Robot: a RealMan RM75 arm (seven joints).
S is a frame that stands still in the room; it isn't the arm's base.
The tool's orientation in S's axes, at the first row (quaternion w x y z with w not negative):
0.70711 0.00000 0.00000 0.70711
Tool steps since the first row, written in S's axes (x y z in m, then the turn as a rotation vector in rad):
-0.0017 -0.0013 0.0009 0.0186 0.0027 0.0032
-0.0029 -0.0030 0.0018 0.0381 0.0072 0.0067
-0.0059 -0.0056 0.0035 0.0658 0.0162 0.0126
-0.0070 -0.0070 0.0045 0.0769 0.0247 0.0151
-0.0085 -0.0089 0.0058 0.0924 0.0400 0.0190
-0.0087 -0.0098 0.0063 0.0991 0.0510 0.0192
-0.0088 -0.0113 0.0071 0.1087 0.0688 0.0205
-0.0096 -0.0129 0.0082 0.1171 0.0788 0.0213
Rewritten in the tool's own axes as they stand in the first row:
-0.0013 0.0017 0.0009 0.0027 -0.0186 0.0032
-0.0030 0.0029 0.0018 0.0072 -0.0381 0.0067
-0.0056 0.0059 0.0035 0.0162 -0.0658 0.0126
-0.0070 0.0070 0.0045 0.0247 -0.0769 0.0151
-0.0089 0.0085 0.0058 0.0400 -0.0924 0.0190
-0.0098 0.0087 0.0063 0.0510 -0.0991 0.0192
-0.0113 0.0088 0.0071 0.0688 -0.1087 0.0205
-0.0129 0.0096 0.0082 0.0788 -0.1171 0.0213

